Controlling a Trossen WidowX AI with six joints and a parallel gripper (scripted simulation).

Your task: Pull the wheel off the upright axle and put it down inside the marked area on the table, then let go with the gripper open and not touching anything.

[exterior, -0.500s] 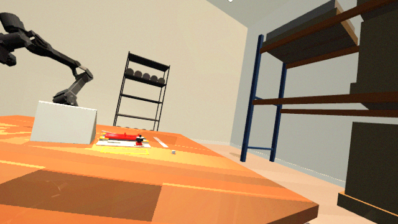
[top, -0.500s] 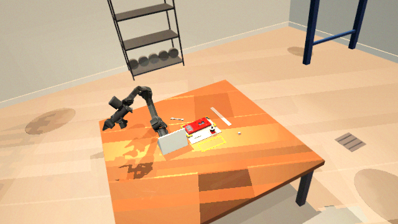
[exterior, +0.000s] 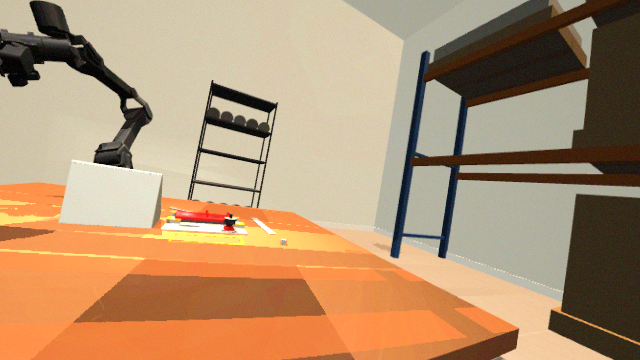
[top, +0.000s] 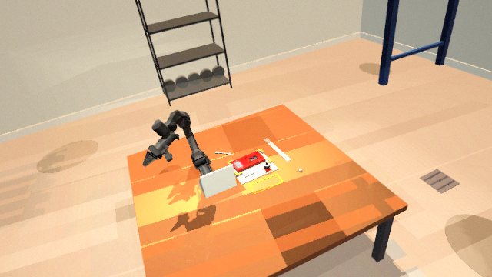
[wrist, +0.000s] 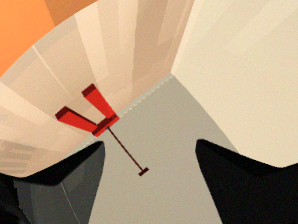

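The black wheel is 660 mm ahead of my gripper tip, 330 mm below it and 20 mm to the left of it. From my gripper tip the other things lie so: white cube (820 mm ahead, 360 mm below, 100 mm to the right); then white strip (810 mm ahead, 370 mm below, 170 mm to the left).
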